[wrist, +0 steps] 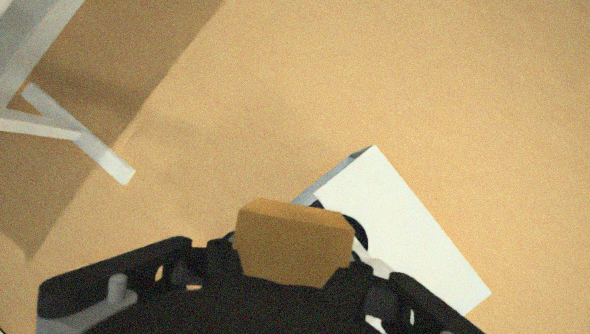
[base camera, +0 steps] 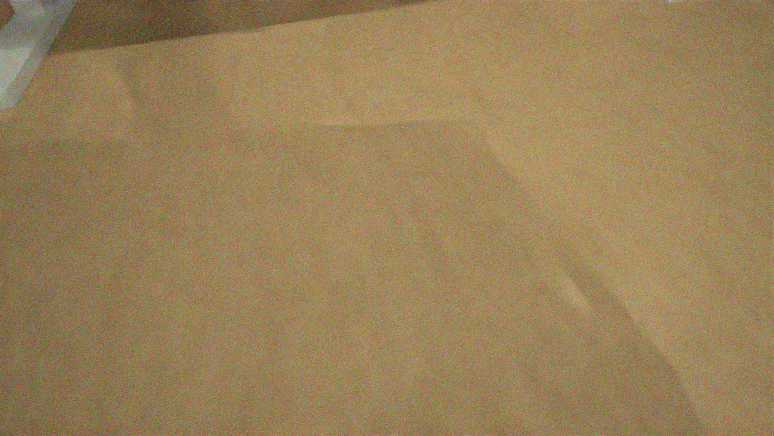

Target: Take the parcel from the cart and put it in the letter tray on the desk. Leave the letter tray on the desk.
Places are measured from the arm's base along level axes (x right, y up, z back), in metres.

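Pixels of known places: gripper, fingertip midpoint: [wrist: 291, 247].
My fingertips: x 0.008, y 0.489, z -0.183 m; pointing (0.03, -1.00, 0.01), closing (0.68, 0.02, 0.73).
Note:
Behind a point stands the place of what it marks.
The parcel, an orange-brown box [wrist: 292, 245] @[x 0.020, y 0.539, z -0.195 m], shows at the lower middle of the wrist view. My black gripper [wrist: 291, 247] @[x 0.008, y 0.489, z -0.183 m] is shut on it, with a finger at each side. The parcel is held over the floor and the robot's own base. Part of the white desk [wrist: 42, 42] @[x -0.546, y -0.361, z -1.477 m] shows at the upper left of the wrist view, with its foot bar [wrist: 107, 160] on the floor. The letter tray and the cart do not show in either view.
The white top of the mobile base [wrist: 400, 220] @[x 0.173, y -0.014, z 0.060 m] lies below and right of the parcel in the wrist view. A pale desk leg part [base camera: 24, 51] stands at the top left of the base camera view. Tan floor [base camera: 352, 243] @[x -0.039, y -0.396, z -0.393 m] with soft shadows spreads before the base.

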